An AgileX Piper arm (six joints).
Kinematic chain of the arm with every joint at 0, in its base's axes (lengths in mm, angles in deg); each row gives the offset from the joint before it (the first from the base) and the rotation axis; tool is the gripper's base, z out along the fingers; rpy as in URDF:
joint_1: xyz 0 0 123 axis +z
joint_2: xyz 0 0 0 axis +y
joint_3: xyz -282.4 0 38.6 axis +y
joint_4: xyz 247.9 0 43.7 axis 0.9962 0 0.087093
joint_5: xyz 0 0 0 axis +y
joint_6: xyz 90.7 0 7.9 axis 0.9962 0 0.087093
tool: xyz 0 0 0 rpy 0 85 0
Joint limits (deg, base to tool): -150..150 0..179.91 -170..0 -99.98..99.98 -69.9..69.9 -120..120
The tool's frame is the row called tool.
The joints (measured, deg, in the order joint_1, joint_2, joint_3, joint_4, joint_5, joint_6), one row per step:
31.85 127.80 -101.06 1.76 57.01 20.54
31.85 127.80 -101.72 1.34 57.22 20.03
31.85 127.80 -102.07 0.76 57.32 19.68
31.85 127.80 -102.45 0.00 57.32 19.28
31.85 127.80 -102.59 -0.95 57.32 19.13
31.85 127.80 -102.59 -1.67 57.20 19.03
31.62 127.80 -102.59 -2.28 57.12 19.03
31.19 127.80 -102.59 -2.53 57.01 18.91
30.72 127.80 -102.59 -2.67 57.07 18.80
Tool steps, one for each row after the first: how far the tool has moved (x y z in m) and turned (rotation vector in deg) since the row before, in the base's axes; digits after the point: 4 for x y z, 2 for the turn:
0.0016 0.0003 0.0029 -0.17 -0.65 0.66
0.0011 -0.0002 0.0015 -0.39 -0.54 0.55
0.0014 -0.0003 0.0017 -0.47 -0.74 0.66
0.0010 -0.0009 0.0007 -0.71 -0.61 0.48
0.0007 -0.0007 0.0001 -0.53 -0.47 0.35
0.0015 -0.0022 0.0001 -0.44 -0.37 -0.02
0.0021 -0.0032 0.0001 -0.17 -0.23 -0.22
0.0020 -0.0035 0.0000 -0.17 -0.03 -0.32

